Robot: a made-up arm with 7 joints.
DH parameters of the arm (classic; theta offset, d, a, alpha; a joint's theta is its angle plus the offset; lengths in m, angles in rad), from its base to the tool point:
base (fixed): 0 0.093 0 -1.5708
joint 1: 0 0.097 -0.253 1.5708
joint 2: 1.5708 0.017 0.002 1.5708
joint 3: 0 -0.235 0.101 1.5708
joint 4: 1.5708 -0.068 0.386 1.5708
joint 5: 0 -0.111 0.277 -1.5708
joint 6: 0 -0.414 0.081 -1.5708
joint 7: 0 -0.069 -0.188 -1.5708
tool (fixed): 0 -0.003 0 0
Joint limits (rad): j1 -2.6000..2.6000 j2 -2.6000..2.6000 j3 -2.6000..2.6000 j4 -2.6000..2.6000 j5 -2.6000..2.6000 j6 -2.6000..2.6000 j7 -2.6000..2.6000
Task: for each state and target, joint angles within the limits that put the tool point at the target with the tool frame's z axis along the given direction. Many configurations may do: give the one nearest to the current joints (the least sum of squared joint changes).
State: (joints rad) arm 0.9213 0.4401 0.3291 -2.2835 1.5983 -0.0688 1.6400
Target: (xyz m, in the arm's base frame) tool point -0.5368 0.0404 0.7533 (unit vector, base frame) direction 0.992 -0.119 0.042
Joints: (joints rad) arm 1.2995 0.9804 0.3301 -2.2417 2.4447 -0.0989 2.4010
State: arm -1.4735 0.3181 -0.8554 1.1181 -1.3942 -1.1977 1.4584
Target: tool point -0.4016 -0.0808 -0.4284 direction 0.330 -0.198 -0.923
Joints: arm -1.6379 0.5708 -0.4148 1.5569 -1.0570 -1.2412 1.2390
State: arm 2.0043 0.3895 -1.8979 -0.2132 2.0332 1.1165 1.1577
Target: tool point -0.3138 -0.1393 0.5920 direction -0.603 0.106 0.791
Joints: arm 2.3655 0.2065 -1.4592 -1.0279 1.9053 1.1333 0.7226
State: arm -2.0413 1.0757 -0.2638 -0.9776 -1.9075 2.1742 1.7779
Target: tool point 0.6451 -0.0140 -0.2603 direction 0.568 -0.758 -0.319
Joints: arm -2.6000 1.8460 -0.9134 -1.4904 -1.1834 2.4916 1.7704
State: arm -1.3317 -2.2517 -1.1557 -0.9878 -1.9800 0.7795 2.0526
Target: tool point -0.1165 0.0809 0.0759 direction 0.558 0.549 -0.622
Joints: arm -0.5097 -2.1292 -1.7778 -1.2895 -2.5110 1.0007 1.9867
